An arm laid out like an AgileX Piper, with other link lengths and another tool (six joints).
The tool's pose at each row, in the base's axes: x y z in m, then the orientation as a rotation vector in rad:
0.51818, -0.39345, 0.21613, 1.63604, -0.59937, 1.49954
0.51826, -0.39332, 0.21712, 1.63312, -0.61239, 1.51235
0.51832, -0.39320, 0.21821, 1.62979, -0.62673, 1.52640
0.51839, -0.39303, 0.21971, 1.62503, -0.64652, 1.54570
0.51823, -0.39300, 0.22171, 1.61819, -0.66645, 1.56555
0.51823, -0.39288, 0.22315, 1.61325, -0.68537, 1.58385
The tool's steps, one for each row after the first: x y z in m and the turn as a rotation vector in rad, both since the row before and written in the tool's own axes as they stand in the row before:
0.00100, 0.00011, -0.00002, 0.00001, 0.00203, 0.01569
0.00109, 0.00014, -0.00001, 0.00000, 0.00224, 0.01724
0.00150, 0.00017, -0.00003, 0.00000, 0.00308, 0.02374
0.00194, 0.00050, -0.00002, -0.00092, 0.00442, 0.02395
0.00143, 0.00018, -0.00002, 0.00001, 0.00294, 0.02261

